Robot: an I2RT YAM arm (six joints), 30 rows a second.
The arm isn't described. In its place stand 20 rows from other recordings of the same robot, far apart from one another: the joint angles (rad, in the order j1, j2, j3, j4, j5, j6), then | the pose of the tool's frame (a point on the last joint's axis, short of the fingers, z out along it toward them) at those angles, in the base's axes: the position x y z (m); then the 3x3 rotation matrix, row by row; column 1 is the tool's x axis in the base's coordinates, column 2 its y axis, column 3 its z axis.
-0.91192 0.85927 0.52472 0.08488 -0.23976 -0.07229 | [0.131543 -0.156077 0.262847], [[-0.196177 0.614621 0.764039], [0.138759 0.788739 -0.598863], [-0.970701 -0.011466 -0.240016]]
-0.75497 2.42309 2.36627 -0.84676 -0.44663 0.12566 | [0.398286 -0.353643 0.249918], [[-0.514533 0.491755 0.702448], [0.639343 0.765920 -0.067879], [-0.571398 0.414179 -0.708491]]
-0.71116 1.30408 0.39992 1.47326 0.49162 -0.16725 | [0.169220 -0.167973 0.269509], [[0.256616 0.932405 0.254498], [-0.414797 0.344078 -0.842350], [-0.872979 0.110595 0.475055]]
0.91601 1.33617 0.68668 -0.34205 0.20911 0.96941 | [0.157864 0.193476 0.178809], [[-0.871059 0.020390 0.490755], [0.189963 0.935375 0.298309], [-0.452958 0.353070 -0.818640]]
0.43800 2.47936 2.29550 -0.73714 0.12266 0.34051 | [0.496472 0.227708 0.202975], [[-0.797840 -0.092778 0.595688], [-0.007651 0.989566 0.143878], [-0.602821 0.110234 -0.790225]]
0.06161 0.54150 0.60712 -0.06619 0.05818 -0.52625 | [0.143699 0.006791 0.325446], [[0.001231 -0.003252 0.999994], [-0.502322 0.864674 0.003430], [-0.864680 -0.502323 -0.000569]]
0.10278 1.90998 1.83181 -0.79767 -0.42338 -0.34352 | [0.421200 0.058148 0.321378], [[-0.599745 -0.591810 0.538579], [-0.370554 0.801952 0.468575], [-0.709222 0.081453 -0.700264]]
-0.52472 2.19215 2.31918 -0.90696 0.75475 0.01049 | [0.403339 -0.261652 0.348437], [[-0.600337 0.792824 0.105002], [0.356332 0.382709 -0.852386], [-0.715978 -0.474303 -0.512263]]
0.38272 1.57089 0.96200 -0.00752 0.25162 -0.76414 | [0.322260 0.120178 0.223877], [[-0.267324 -0.496133 0.826069], [-0.830008 0.554049 0.064160], [-0.489514 -0.668492 -0.559905]]
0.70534 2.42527 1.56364 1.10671 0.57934 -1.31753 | [0.412275 0.325438 0.165171], [[0.180006 0.144237 0.973033], [-0.910743 0.398203 0.109456], [-0.371678 -0.905886 0.203042]]
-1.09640 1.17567 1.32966 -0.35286 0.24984 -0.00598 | [0.109857 -0.233202 0.432594], [[-0.096061 0.972110 0.213950], [0.174384 0.228056 -0.957904], [-0.979981 -0.054708 -0.191428]]
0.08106 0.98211 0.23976 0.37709 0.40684 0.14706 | [0.194664 0.001681 0.173541], [[-0.309092 0.343023 0.887016], [0.109903 0.939322 -0.324953], [-0.944660 -0.002955 -0.328037]]
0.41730 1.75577 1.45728 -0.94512 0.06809 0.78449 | [0.326032 0.141893 0.254589], [[-0.884231 0.339545 0.320696], [0.378975 0.922923 0.067753], [-0.272972 0.181445 -0.944756]]
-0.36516 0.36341 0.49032 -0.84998 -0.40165 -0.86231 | [0.087847 -0.018684 0.227225], [[-0.443844 -0.433608 0.784211], [-0.578567 0.806947 0.118725], [-0.684297 -0.401023 -0.609030]]
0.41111 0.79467 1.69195 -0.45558 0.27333 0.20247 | [0.039467 0.006723 0.577110], [[0.351460 -0.236601 0.905812], [0.364444 0.925796 0.100415], [-0.862355 0.294826 0.411608]]
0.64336 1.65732 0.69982 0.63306 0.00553 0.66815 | [0.269565 0.201869 0.175760], [[-0.569253 -0.309582 0.761650], [0.347510 0.748975 0.564157], [-0.745109 0.585830 -0.318773]]
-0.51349 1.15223 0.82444 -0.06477 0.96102 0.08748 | [0.204447 -0.148803 0.296530], [[-0.249726 0.966566 0.058193], [0.198276 0.109866 -0.973969], [-0.947799 -0.231688 -0.219083]]
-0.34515 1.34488 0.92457 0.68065 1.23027 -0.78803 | [0.263441 -0.130377 0.347709], [[-0.516937 0.855888 -0.015214], [-0.065761 -0.057427 -0.996182], [-0.853494 -0.513963 0.085970]]
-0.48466 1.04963 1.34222 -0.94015 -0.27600 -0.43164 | [0.174562 -0.080951 0.405266], [[-0.591897 0.009178 0.805961], [-0.143256 0.982817 -0.116400], [-0.793181 -0.184356 -0.580411]]
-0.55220 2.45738 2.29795 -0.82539 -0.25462 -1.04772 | [0.461015 -0.273515 0.210351], [[-0.691387 -0.420138 0.587766], [-0.558723 0.826700 -0.066295], [-0.458053 -0.374234 -0.806310]]
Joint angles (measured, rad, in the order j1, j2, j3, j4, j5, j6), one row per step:
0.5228 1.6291 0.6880 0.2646 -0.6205 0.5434
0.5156 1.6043 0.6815 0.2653 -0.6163 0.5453
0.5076 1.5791 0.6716 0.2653 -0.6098 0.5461
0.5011 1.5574 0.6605 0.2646 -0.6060 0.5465
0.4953 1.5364 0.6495 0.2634 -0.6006 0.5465
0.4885 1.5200 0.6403 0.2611 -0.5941 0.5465
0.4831 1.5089 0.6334 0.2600 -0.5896 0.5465
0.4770 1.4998 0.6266 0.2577 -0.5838 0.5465
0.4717 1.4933 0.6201 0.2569 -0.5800 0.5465
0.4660 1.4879 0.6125 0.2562 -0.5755 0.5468
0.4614 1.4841 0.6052 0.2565 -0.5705 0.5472
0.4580 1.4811 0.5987 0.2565 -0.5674 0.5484
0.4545 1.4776 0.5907 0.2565 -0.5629 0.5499
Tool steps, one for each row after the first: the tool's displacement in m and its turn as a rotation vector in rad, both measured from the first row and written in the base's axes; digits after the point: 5 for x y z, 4 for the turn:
-0.00072 -0.00310 0.00534 0.0077 -0.0162 -0.0115
-0.00207 -0.00687 0.00967 0.0119 -0.0309 -0.0250
-0.00394 -0.01027 0.01254 0.0148 -0.0403 -0.0347
-0.00592 -0.01349 0.01508 0.0162 -0.0496 -0.0449
-0.00726 -0.01670 0.01669 0.0150 -0.0558 -0.0569
-0.00817 -0.01911 0.01758 0.0140 -0.0599 -0.0659
-0.00890 -0.02168 0.01782 0.0108 -0.0616 -0.0766
-0.00957 -0.02387 0.01759 0.0082 -0.0620 -0.0850
-0.01032 -0.02624 0.01673 0.0043 -0.0606 -0.0944
-0.01106 -0.02824 0.01561 0.0001 -0.0589 -0.1031
-0.01186 -0.02981 0.01450 -0.0030 -0.0558 -0.1095
-0.01293 -0.03159 0.01308 -0.0072 -0.0519 -0.1173

